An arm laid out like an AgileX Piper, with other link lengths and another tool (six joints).
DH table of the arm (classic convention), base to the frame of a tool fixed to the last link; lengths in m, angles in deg. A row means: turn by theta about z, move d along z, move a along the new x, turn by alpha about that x. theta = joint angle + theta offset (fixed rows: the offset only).
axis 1: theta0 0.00; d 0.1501; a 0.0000; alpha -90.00
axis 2: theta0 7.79; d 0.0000; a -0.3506; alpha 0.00
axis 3: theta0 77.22; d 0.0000; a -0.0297; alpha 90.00
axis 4: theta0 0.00; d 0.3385; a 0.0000; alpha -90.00
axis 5: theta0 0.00; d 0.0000; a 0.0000; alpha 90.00
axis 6: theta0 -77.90; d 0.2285; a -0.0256; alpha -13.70
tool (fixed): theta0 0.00; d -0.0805; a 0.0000; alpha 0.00
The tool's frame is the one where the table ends.
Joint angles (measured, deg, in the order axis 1, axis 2, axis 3, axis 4, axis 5, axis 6), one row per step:
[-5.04 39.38 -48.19 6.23 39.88 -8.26]
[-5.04 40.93 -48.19 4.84 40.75 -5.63]
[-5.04 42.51 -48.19 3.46 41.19 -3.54]
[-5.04 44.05 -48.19 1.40 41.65 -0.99]
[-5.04 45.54 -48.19 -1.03 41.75 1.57]
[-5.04 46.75 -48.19 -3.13 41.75 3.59]
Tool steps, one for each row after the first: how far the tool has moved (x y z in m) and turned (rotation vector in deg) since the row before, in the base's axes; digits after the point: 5 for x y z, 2 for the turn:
[0.00826 -0.00350 -0.00828 1.19 2.49 -1.43]
[0.00842 -0.00346 -0.00770 0.64 2.07 -1.27]
[0.00795 -0.00465 -0.00790 0.32 2.05 -1.67]
[0.00777 -0.00526 -0.00702 -0.12 1.61 -1.76]
[0.00620 -0.00443 -0.00558 -0.32 1.19 -1.41]

